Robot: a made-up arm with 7 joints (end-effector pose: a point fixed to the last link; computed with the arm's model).
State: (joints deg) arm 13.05 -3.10 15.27 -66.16 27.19 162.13 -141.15
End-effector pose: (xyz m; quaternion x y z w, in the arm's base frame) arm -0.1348 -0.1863 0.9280 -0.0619 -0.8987 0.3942 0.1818
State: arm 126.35 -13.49 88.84 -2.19 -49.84 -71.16 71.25
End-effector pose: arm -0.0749 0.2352 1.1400 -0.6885 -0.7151 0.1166 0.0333
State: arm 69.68 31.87 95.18 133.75 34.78 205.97 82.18
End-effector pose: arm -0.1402 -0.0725 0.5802 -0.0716 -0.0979 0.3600 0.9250
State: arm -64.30 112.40 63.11 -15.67 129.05 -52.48 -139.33
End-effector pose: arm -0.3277 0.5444 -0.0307 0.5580 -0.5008 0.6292 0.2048
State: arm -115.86 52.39 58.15 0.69 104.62 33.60 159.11
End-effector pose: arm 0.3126 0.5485 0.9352 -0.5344 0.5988 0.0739 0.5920
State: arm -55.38 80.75 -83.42 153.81 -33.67 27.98 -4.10
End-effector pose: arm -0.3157 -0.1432 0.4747 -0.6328 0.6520 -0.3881 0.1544
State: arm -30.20 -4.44 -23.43 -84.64 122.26 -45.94 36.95
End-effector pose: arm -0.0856 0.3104 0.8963 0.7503 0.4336 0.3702 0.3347
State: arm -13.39 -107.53 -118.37 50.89 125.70 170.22 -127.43
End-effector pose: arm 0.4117 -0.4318 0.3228 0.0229 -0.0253 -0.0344 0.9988
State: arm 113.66 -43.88 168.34 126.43 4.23 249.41 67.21
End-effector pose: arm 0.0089 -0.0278 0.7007 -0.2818 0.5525 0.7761 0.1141
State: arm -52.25 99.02 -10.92 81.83 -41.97 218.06 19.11
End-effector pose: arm -0.4283 0.3151 0.6101 -0.5604 0.7152 0.2151 0.3581
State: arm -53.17 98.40 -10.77 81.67 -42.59 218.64 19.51
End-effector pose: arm -0.4224 0.3215 0.6158 -0.5464 0.7268 0.2122 0.3580
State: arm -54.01 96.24 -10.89 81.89 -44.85 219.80 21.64
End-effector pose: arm -0.4148 0.3225 0.6353 -0.5041 0.7524 0.2244 0.3596
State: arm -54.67 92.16 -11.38 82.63 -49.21 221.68 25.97
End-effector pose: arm -0.4049 0.3146 0.6718 -0.4233 0.7914 0.2563 0.3590
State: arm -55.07 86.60 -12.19 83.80 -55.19 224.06 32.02
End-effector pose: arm -0.3917 0.2963 0.7201 -0.3086 0.8316 0.3042 0.3473
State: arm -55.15 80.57 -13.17 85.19 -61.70 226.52 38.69
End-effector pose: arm -0.3759 0.2693 0.7702 -0.1798 0.8593 0.3571 0.3191
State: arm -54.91 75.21 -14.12 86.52 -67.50 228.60 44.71
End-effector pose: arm -0.3600 0.2393 0.8122 -0.0641 0.8693 0.4022 0.2801
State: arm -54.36 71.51 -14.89 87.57 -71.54 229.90 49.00
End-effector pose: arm -0.3487 0.2139 0.8393 0.0147 0.8674 0.4330 0.2449
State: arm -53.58 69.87 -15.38 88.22 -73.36 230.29 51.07
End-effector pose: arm -0.3450 0.1981 0.8505 0.0476 0.8630 0.4495 0.2256
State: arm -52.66 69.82 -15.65 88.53 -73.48 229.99 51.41
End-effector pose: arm -0.3480 0.1909 0.8502 0.0455 0.8602 0.4568 0.2222
